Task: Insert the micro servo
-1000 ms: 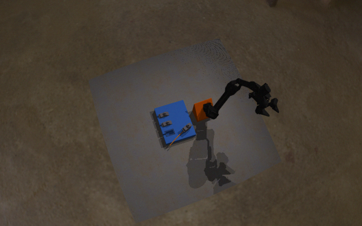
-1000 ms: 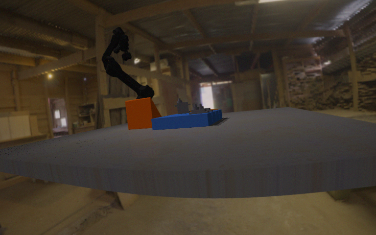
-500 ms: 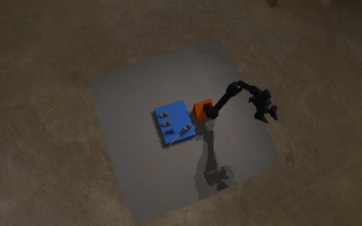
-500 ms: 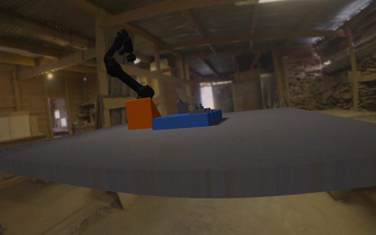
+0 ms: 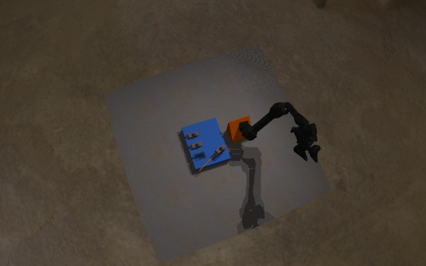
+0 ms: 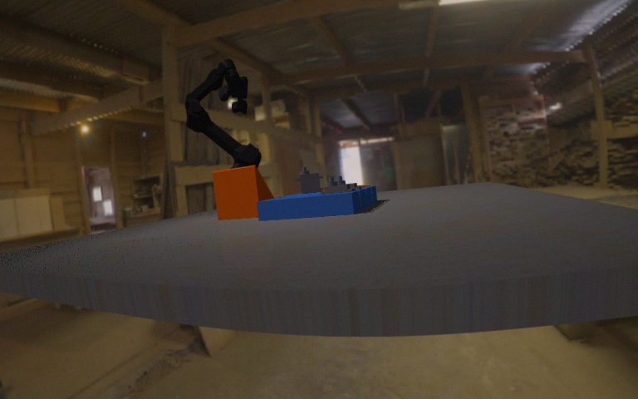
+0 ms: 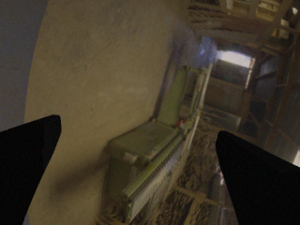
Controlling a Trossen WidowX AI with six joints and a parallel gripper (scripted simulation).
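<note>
My gripper tip is 43 cm short of the deck, 40 cm to the left of it and 43 cm above it.
</note>
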